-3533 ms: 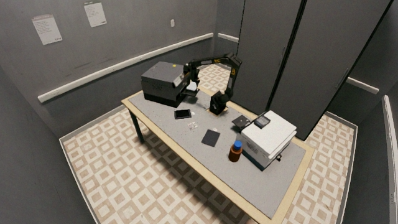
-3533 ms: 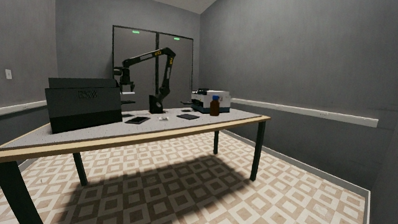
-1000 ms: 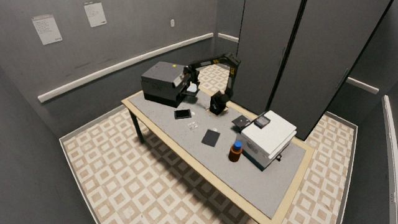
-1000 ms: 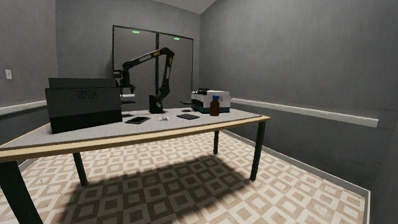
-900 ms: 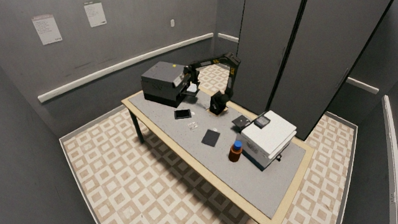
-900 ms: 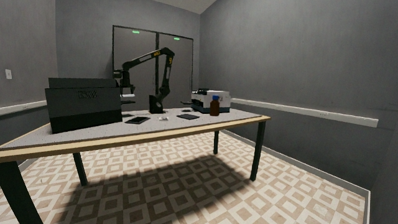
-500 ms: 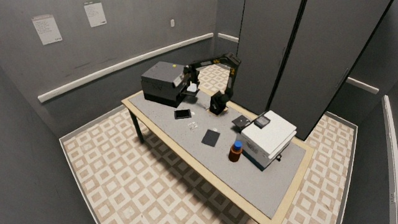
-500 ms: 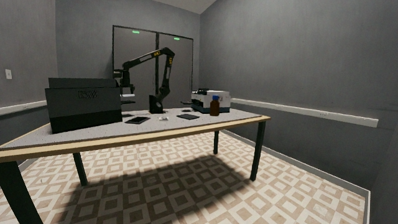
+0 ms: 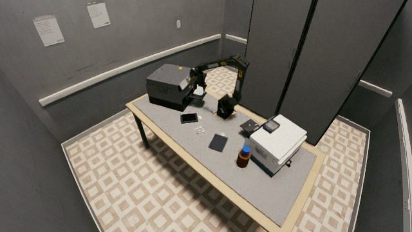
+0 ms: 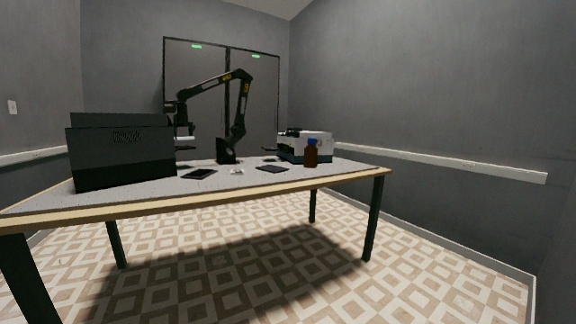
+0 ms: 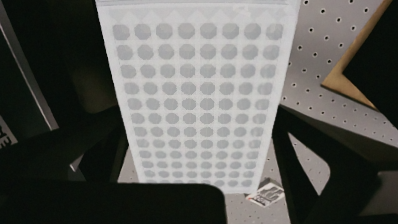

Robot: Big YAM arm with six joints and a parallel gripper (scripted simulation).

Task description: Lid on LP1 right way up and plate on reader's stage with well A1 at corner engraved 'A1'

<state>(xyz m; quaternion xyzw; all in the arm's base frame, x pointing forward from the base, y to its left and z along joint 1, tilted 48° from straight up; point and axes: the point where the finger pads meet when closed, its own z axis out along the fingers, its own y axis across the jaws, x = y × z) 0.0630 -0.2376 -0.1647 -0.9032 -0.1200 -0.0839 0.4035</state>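
Now: hand right at the white multi-well plate. The rest, counted from my hand: LP1 label 180 mm below, 150 mm ahead, 120 mm to the left; dark lid 230 mm ahead, 160 mm below, 50 mm to the left; dark flat pad 440 mm to the left, 290 mm ahead, 170 mm below.
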